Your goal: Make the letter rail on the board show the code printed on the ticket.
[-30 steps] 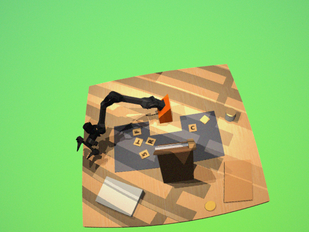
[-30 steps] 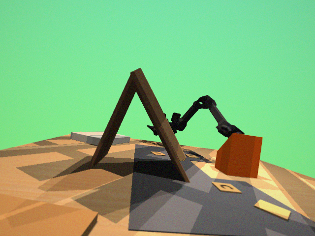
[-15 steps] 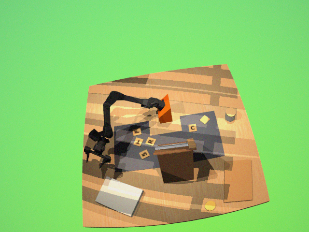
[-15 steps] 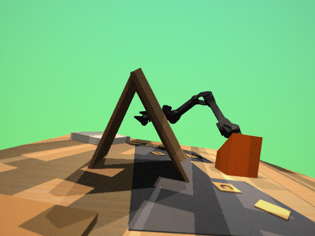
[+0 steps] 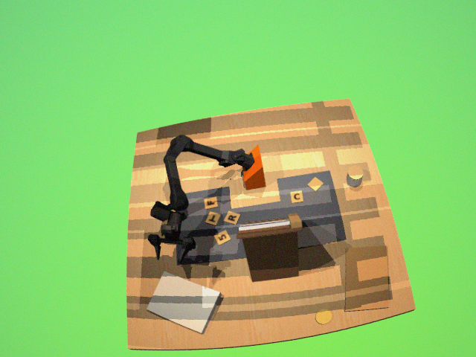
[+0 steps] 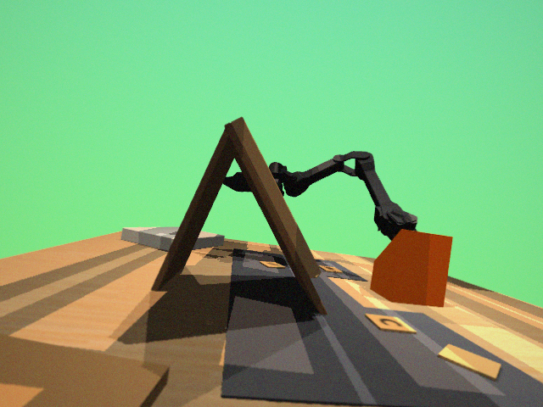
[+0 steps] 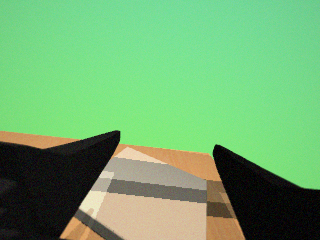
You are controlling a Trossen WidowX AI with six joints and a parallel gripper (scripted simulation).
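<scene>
My gripper tip is 42 cm to the right of the white ticket, 15 cm above it and 13 cm past it. From my gripper tip the other things lie so: dark mat 38 cm to the left, 26 cm behind, 24 cm below; flat tan slab 76 cm to the left, 24 cm ahead, 23 cm below.
</scene>
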